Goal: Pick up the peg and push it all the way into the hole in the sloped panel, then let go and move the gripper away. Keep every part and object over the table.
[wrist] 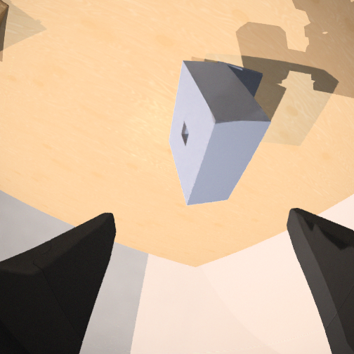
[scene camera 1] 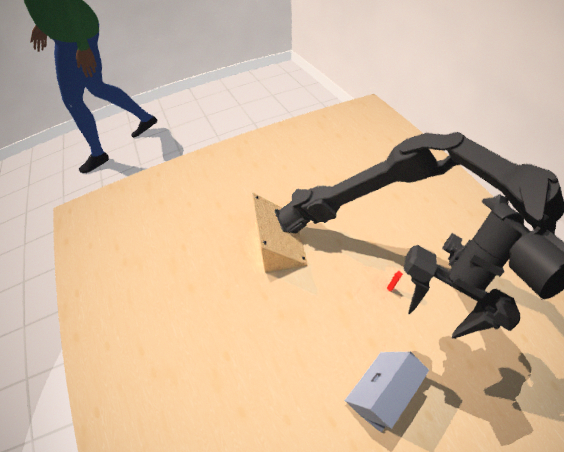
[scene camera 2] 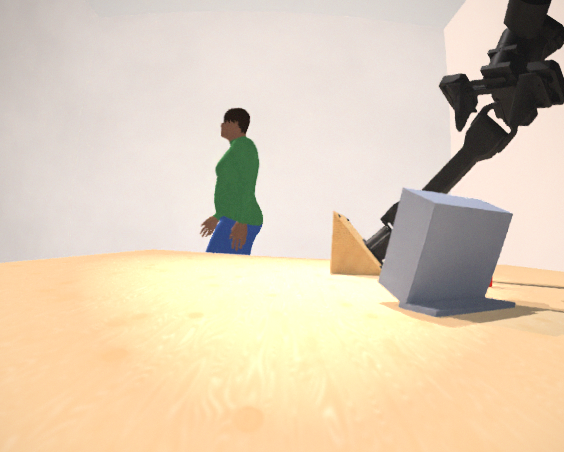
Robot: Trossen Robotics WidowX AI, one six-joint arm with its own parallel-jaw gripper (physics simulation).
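Frame: origin at the arm's base, x right, y back, z down, level; millimetres.
Where they show: gripper, between the fingertips: (scene camera 1: 430, 324) (scene camera 2: 483, 128); arm's base, origin of its link: (scene camera 1: 285, 221) (scene camera 2: 372, 252).
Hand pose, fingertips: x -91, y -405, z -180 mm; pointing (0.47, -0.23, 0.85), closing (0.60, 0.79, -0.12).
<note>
Each offset is from my fingertips to the top centre of the thing. "*": to the spot under its first point. Level surfaces: height alone.
The red peg {dx -79, dy +147, dz +143 mm} (scene camera 1: 394, 281) (scene camera 2: 490, 283) is on the table, between the wooden wedge and my gripper in scene camera 1. I cannot tell if it stands or lies. In scene camera 2 it is mostly hidden behind the grey-blue block; it does not show in the wrist view. The sloped panel is the face of this grey-blue block {dx +65, dy -55, dz +97 mm} (scene camera 1: 369, 392) (scene camera 2: 455, 250) (wrist: 194, 162), with a small rectangular hole {* dx +76, dy -27, dz +158 mm} (scene camera 1: 376, 377) (wrist: 185, 133). My gripper (scene camera 1: 432, 325) (scene camera 2: 487, 130) (wrist: 203, 221) is open and empty, raised above the table. The peg is beyond its left finger in scene camera 1.
The wooden wedge (scene camera 1: 280, 240) (scene camera 2: 347, 252) carries the arm's base on its slope. Its corner shows at the wrist view's top left. The arm (scene camera 1: 365, 185) (scene camera 2: 452, 172) arches over the table {dz +223 mm} (scene camera 1: 190, 300) (scene camera 2: 225, 360) (wrist: 110, 100). A person (scene camera 1: 75, 70) (scene camera 2: 237, 185) is beyond the table.
</note>
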